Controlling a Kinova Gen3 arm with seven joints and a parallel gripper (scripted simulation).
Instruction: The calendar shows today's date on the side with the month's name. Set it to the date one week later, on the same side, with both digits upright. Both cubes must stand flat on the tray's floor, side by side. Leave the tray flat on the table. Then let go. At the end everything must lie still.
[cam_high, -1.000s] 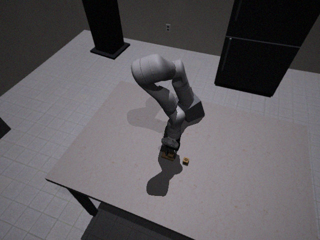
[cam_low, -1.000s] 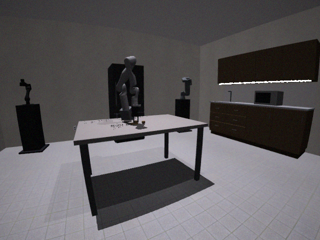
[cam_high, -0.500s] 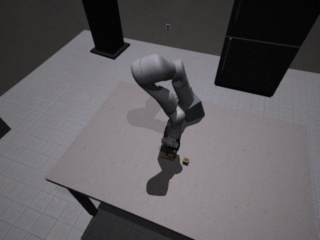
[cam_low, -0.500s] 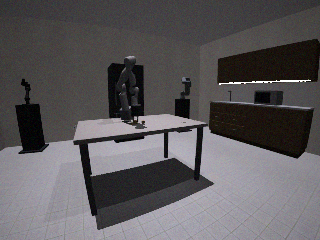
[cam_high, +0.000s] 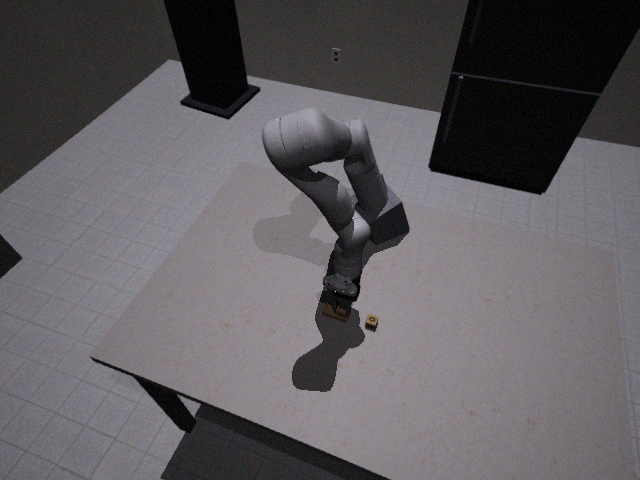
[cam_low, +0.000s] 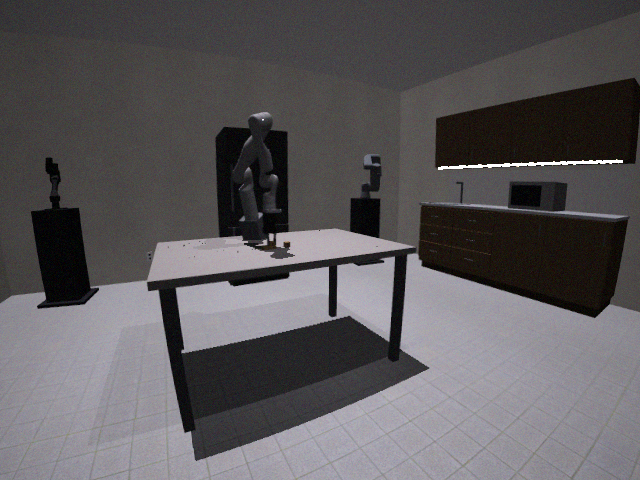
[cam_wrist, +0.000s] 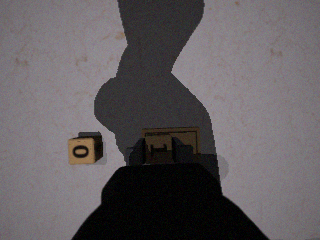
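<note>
My gripper is now 10 mm above the wooden cube. From my hand the other things lie so: wooden tray: 30 mm below, 20 mm to the right.
</note>
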